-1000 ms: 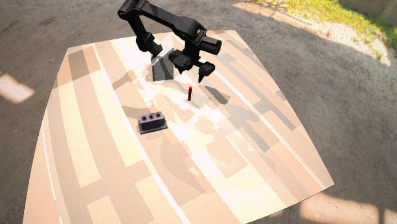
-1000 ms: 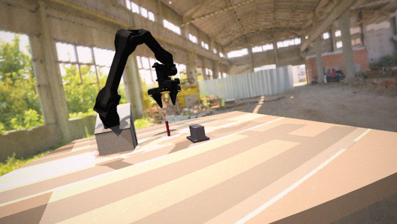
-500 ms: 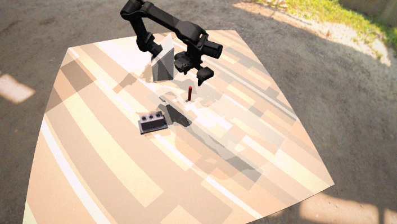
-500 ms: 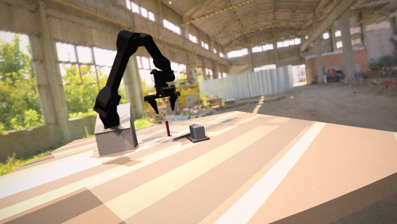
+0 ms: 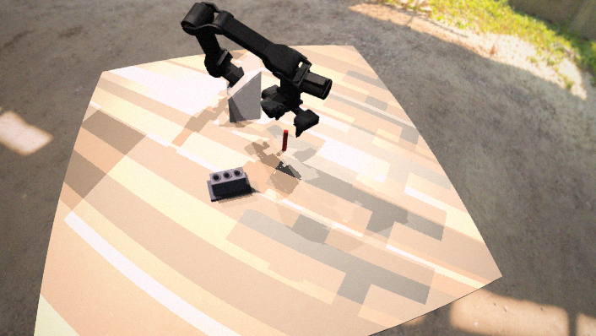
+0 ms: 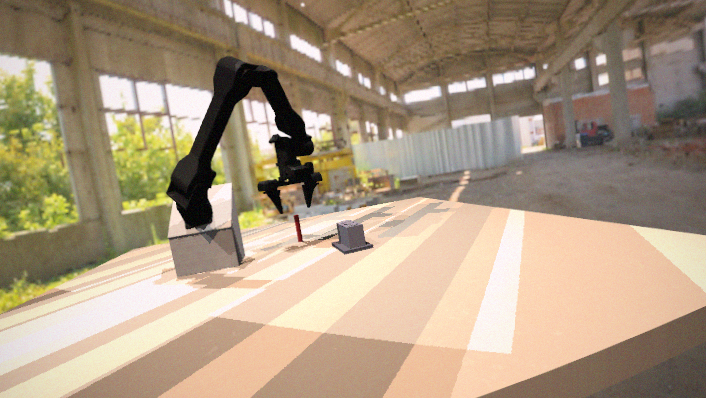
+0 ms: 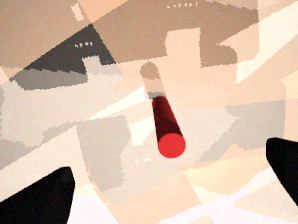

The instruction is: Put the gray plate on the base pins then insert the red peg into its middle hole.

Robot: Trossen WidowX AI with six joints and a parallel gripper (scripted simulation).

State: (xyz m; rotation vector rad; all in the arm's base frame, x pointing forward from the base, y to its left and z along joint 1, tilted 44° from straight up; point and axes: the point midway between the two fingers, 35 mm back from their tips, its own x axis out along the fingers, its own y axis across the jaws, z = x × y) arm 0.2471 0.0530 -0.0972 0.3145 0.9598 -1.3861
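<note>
Now: the red peg 5 cm below my gripper tip. From my gripper tip the other things lie so: gray plate 20 cm to the right, 10 cm ahead, 5 cm below; base 20 cm to the right, 10 cm ahead, 8 cm below.
</note>
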